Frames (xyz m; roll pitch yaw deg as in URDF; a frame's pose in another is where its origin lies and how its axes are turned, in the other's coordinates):
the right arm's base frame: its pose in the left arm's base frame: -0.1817 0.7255 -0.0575 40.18 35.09 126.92
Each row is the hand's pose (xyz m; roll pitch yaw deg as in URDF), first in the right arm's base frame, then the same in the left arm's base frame.
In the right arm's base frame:
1: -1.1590 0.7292 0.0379 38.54 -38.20 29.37
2: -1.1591 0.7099 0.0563 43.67 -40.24 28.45
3: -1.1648 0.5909 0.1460 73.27 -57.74 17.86
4: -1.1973 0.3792 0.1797 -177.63 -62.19 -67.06
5: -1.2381 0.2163 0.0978 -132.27 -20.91 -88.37
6: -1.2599 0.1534 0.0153 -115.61 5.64 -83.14
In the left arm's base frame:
1: -0.2103 -0.1231 1.0174 87.72 -11.33 120.80
2: -0.1896 -0.1065 1.0188 92.68 -12.12 118.75
3: -0.0650 -0.0246 1.0153 119.10 -18.85 100.54
4: 0.1360 0.0134 0.9433 162.99 -12.80 59.72
5: 0.2712 -0.0473 0.8296 -167.99 16.57 26.84
6: 0.3135 -0.1123 0.7573 -157.61 40.65 12.61

